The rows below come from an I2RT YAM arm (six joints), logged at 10 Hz.
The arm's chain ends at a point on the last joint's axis. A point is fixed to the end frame.
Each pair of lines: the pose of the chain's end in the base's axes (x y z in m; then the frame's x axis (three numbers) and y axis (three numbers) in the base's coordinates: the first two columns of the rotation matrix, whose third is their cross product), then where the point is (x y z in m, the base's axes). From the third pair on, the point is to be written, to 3 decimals.
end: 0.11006 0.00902 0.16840 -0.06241 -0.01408 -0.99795 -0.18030 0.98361 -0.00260
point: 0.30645 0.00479 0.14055
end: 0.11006 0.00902 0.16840 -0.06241 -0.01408 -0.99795 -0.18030 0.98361 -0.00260
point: 0.30645 0.00479 0.14055
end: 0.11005 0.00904 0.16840 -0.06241 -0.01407 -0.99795 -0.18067 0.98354 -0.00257
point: 0.306 0.005 0.141
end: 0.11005 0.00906 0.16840 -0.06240 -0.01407 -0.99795 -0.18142 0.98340 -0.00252
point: 0.306 0.005 0.141
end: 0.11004 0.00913 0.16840 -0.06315 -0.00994 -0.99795 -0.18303 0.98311 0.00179
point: 0.306 0.006 0.140
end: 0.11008 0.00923 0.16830 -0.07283 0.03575 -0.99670 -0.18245 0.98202 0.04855
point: 0.306 0.007 0.138
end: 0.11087 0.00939 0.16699 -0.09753 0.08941 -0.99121 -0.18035 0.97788 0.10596
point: 0.306 0.009 0.132
